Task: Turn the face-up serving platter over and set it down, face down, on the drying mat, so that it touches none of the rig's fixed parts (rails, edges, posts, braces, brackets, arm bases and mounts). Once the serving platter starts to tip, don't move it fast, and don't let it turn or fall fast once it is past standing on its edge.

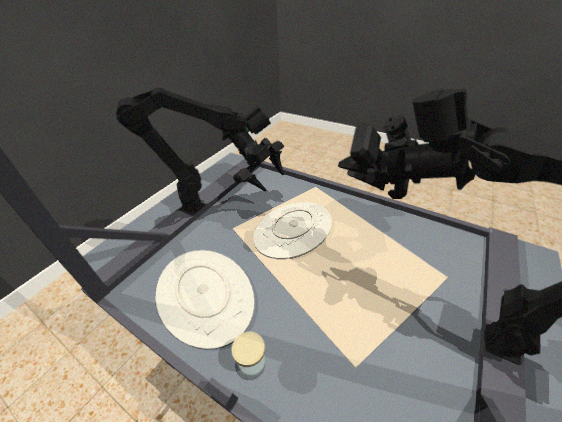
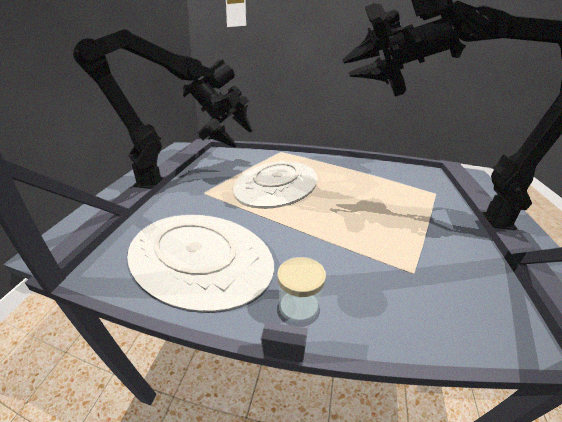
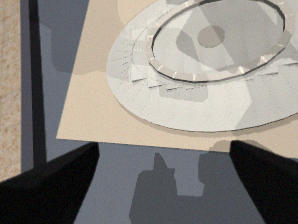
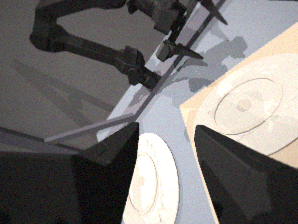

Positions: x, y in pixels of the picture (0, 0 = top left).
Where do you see a dark bracket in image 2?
282, 341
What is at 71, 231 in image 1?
A slanting brace.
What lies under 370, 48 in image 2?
My right gripper.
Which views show my right gripper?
Image 1, image 2 and image 4 only.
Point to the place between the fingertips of my left gripper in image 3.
At 163, 147
